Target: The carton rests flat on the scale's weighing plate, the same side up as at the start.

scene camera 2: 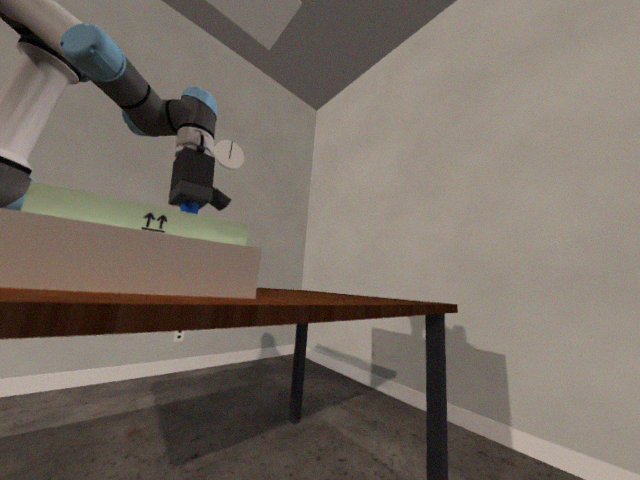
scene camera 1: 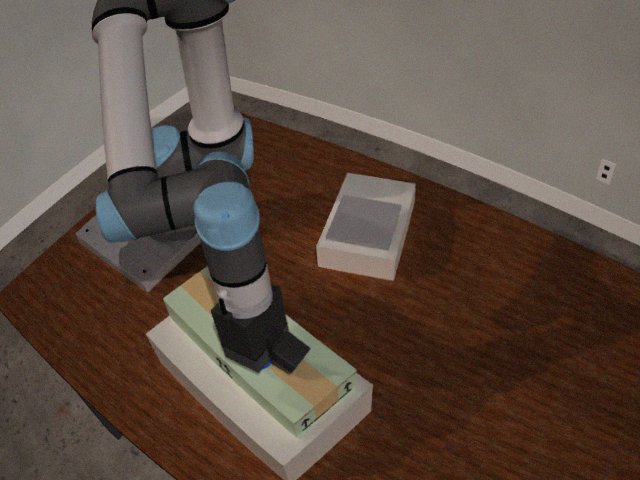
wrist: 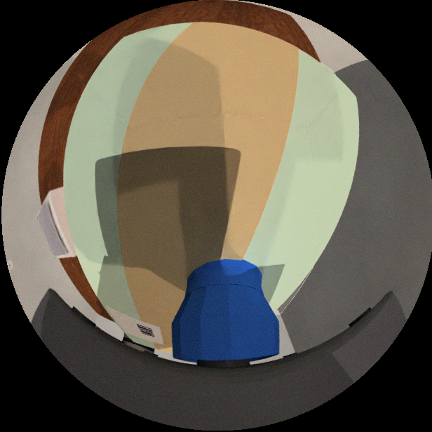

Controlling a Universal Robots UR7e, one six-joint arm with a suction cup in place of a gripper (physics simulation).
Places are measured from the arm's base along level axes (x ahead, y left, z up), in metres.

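Where they show: hand, tool point: (scene camera 2: 187,224).
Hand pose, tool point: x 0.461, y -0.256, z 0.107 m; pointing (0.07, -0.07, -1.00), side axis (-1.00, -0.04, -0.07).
Note:
Each offset is from my tool point to the top centre of the thing. Level surfaces: height alone.
A long green carton @[dx -0.045, dy +0.034, dz +0.015 m] (scene camera 1: 325,355) (scene camera 2: 103,207) (wrist: 260,95) with a tan tape strip lies flat on a white block @[dx -0.043, dy +0.014, dz -0.042 m] (scene camera 1: 206,374) (scene camera 2: 129,263). Arrows on its long side point up. A barcode label (wrist: 145,329) shows on its top in the wrist view. My gripper's blue suction cup (scene camera 1: 265,364) (scene camera 2: 189,207) (wrist: 225,280) points down and touches the carton's top; it looks pressed short against the tape. The white scale @[dx -0.065, dy +0.457, dz -0.062 m] (scene camera 1: 356,261) with its grey weighing plate @[dx -0.054, dy +0.418, dz -0.062 m] (scene camera 1: 364,222) (wrist: 51,232) stands apart, with nothing on the plate. The carton's far end is partly hidden by my arm in scene camera 1.
The wooden table @[dz -0.140 m] (scene camera 1: 465,320) (scene camera 2: 361,304) carries everything. My arm's grey base plate (scene camera 1: 147,276) is at the left in scene camera 1, close to the carton's far end. Walls run behind the scale. A round clock (scene camera 2: 232,155) hangs on the wall.

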